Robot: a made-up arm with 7 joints.
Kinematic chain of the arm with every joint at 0, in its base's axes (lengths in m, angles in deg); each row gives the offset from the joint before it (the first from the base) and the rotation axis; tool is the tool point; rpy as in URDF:
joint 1: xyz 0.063 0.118 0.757 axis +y
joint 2: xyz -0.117 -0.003 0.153 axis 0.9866 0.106 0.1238
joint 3: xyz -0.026 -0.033 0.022 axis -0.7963 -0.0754 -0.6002
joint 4: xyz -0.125 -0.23 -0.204 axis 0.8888 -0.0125 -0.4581
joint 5: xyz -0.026 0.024 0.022 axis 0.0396 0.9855 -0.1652
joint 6: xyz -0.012 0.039 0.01 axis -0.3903 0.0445 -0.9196
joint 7: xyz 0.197 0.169 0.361 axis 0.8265 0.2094 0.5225
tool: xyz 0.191 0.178 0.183 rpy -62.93 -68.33 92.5
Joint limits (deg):
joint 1: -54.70..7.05
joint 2: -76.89..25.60
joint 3: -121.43..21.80
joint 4: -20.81..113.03
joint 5: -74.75..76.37
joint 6: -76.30..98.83
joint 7: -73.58..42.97
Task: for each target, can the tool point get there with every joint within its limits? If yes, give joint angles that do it. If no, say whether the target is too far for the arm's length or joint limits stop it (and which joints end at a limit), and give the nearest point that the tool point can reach.
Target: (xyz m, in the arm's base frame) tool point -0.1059 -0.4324 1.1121
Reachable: yes | joints -23.28 2.48 -76.55 24.17 -33.33 -17.07 -34.34
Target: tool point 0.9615 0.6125 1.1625
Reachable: no: joint limits stop it (at a limit: joint 1, joint 2) | nearest point 0.6477 0.4768 0.9343 | short by 0.411 m
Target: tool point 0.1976 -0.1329 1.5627
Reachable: yes | joints -8.25 -61.87 -36.80 59.89 4.53 -3.26 0.04
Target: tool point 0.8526 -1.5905 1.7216
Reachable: no: too far | nearest point 0.2754 -0.7839 1.3129 | short by 1.073 m
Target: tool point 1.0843 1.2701 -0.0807
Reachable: no: too far | nearest point 0.5678 0.7615 0.3070 | short by 0.822 m
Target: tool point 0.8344 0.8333 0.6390
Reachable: no: joint limits stop it (at a limit: joint 1, joint 2, joint 4) | nearest point 0.6596 0.7059 0.6089 | short by 0.218 m
